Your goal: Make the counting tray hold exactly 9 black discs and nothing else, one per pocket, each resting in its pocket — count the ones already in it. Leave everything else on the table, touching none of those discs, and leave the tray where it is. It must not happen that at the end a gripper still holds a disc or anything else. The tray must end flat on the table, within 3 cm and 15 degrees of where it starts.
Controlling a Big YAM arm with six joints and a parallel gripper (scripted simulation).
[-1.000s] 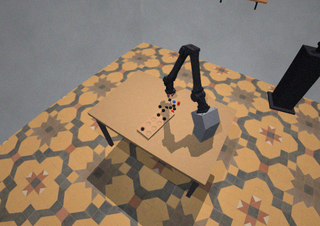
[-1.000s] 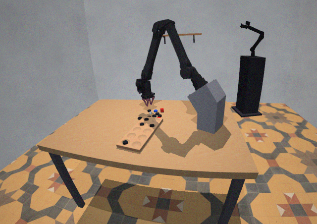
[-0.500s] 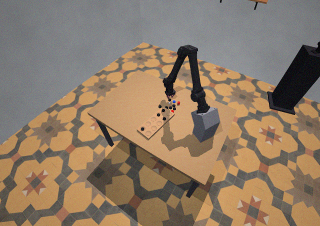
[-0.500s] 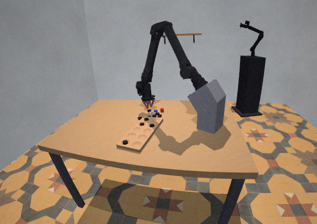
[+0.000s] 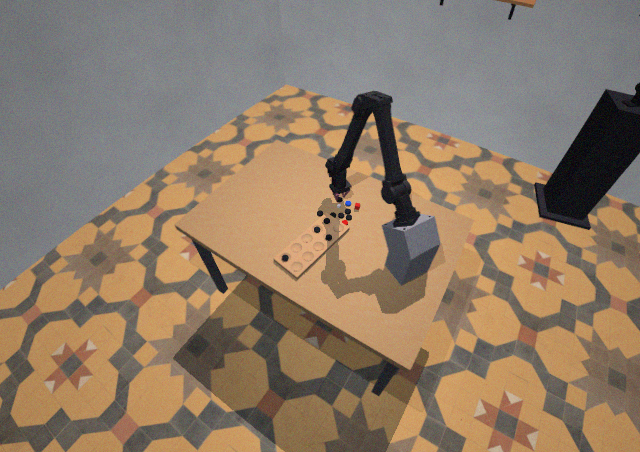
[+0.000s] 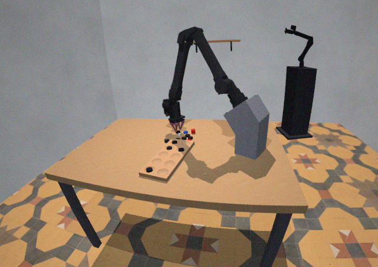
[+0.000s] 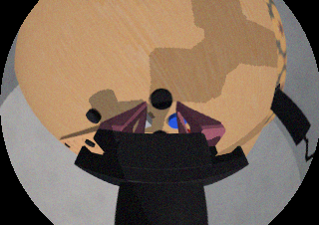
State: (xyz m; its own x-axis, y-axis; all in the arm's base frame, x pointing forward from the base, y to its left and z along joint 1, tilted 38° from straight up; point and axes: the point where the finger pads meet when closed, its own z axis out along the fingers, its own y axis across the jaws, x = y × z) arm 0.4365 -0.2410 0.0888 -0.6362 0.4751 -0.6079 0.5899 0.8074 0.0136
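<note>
Now: hand 5 cm to the right of the small white piece, 2 cm above it and 1 cm past it. Also, from my hand: red disc (15 cm to the left, 8 cm behind, 2 cm below); then blue disc (5 cm behind, 2 cm below, 1 cm to the left); then red cube (11 cm behind, 2 cm to the left, 1 cm below).
</note>
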